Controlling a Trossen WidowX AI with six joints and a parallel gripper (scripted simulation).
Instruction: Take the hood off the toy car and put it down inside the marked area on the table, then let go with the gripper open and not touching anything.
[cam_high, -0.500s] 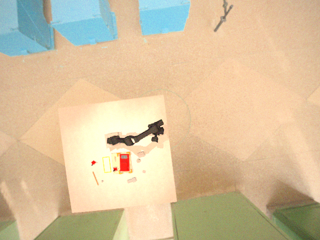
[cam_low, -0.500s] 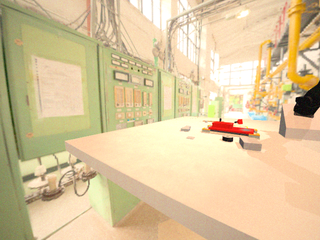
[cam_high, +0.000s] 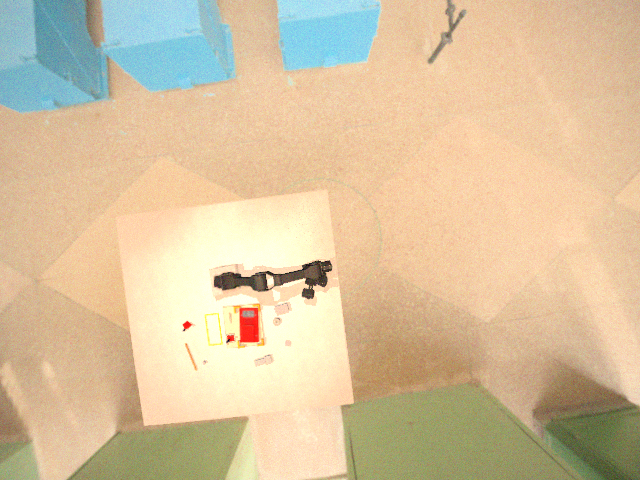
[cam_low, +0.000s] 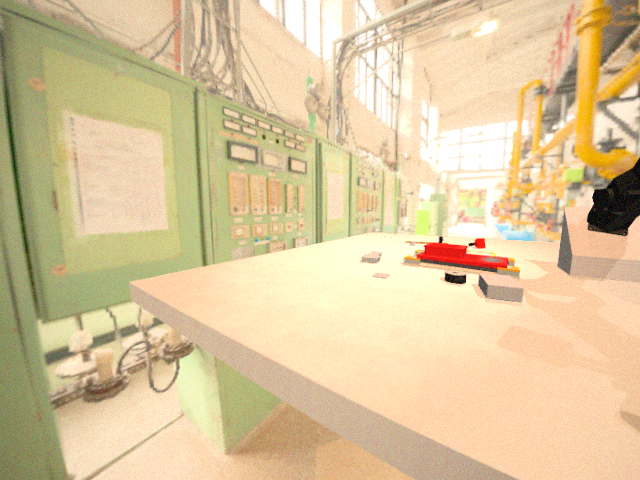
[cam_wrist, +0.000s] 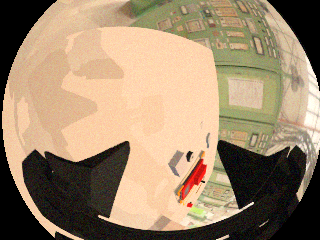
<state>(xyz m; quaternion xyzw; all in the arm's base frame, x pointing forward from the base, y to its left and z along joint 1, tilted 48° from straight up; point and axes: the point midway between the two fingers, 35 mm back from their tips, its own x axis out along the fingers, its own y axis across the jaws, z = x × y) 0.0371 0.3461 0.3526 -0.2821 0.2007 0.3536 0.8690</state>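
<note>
Now: gripper tip 19 cm short of the black wheel, 20 cm to the left of it and 8 cm above it. Also, from my gripper tip: red hood (25 cm ahead, 36 cm to the right, 5 cm below).
</note>
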